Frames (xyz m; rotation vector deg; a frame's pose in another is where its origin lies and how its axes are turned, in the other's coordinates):
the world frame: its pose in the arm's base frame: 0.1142 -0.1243 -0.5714 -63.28 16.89 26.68
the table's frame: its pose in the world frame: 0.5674 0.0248 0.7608 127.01 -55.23 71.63
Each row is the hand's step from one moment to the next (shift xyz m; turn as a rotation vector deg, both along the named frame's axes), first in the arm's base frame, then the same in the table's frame.
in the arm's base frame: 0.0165 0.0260 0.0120 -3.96 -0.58 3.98
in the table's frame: 0.0327 -0.0046 -0.0011 -0.40 4.90 -2.78
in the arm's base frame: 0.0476 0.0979 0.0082 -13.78 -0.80 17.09
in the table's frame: 0.0979 -0.0452 -0.0173 1.06 19.39 -10.28
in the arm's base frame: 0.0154 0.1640 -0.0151 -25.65 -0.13 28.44
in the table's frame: 0.1182 -0.0812 -0.0824 1.30 32.62 -20.02
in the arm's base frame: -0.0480 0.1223 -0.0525 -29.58 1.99 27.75
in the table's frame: 0.0388 -0.0783 -0.1113 0.56 32.40 -24.47
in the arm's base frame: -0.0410 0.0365 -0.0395 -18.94 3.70 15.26
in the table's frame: -0.0132 -0.0360 -0.0557 0.88 17.63 -17.14
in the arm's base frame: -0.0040 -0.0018 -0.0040 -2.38 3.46 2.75
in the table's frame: -0.0052 -0.0016 -0.0023 2.68 1.78 -3.86
